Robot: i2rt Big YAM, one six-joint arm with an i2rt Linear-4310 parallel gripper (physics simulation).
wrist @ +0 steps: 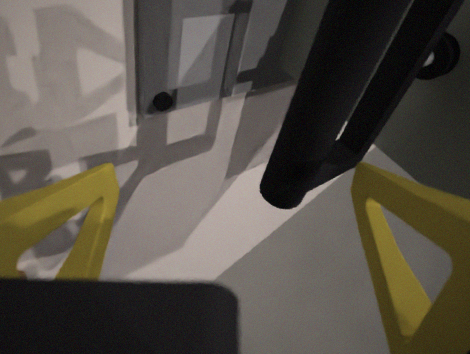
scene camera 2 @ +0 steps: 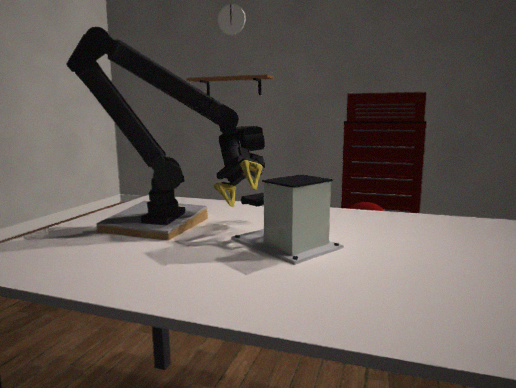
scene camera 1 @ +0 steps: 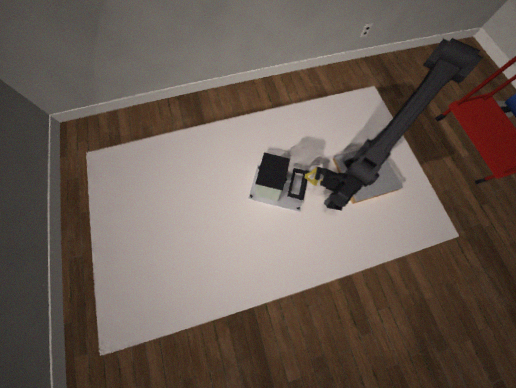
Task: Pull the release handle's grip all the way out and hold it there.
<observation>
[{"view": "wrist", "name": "my gripper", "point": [234, 176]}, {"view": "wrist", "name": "release handle grip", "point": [346, 49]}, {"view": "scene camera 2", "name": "my gripper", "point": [243, 198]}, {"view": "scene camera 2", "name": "grey base plate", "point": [255, 239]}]
</observation>
